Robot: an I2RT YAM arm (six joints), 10 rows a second.
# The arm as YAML. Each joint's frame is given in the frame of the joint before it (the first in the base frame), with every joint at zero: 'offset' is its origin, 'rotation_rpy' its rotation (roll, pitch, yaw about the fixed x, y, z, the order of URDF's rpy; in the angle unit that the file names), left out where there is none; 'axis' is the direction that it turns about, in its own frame. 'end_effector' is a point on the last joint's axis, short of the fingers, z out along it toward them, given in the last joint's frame.
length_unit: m
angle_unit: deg
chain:
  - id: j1
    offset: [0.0, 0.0, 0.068]
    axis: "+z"
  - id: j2
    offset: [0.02, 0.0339, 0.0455]
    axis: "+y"
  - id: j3
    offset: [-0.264, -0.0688, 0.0]
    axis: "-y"
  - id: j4
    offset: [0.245, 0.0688, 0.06]
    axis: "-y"
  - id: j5
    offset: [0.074, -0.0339, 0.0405]
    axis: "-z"
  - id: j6
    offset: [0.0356, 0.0, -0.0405]
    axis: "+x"
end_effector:
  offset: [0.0, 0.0, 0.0]
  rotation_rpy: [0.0, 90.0, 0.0]
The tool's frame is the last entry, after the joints.
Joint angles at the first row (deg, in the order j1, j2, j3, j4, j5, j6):
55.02, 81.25, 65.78, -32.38, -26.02, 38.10
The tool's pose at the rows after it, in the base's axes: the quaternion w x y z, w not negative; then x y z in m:
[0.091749 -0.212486 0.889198 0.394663 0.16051 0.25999 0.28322]
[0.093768 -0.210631 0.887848 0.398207 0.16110 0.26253 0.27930]
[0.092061 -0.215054 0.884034 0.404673 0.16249 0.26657 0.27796]
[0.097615 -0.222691 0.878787 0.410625 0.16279 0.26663 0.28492]
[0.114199 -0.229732 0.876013 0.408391 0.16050 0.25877 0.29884]
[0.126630 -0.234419 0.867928 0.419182 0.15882 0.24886 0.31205]
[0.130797 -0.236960 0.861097 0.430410 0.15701 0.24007 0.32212]
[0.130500 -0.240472 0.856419 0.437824 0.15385 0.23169 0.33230]
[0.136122 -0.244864 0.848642 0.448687 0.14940 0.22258 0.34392]
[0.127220 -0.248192 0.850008 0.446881 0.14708 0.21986 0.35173]
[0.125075 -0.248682 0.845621 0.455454 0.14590 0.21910 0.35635]
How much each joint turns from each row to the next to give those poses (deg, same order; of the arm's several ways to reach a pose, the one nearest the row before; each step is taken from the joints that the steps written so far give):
0.46, 0.47, -0.72, 1.18, 0.96, 0.29
0.19, 0.41, -0.72, 1.78, 0.09, 0.50
0.13, 0.82, 0.22, 1.13, -0.74, -0.08
-0.08, -0.28, 1.06, -0.47, -0.42, -0.77
-0.39, -2.07, 1.24, -2.57, 0.88, -1.51
-0.91, -2.45, 0.46, -1.17, -0.79, -0.95
-0.88, -1.99, 0.33, -1.10, -1.36, -0.45
-0.65, -1.75, 0.83, -2.09, -1.28, -0.50
-0.54, -2.16, 0.68, -1.44, -1.12, -0.40
-0.05, -0.06, 2.08, -3.18, -0.70, -0.40
0.00, -0.27, 0.59, -0.06, -0.90, 0.48

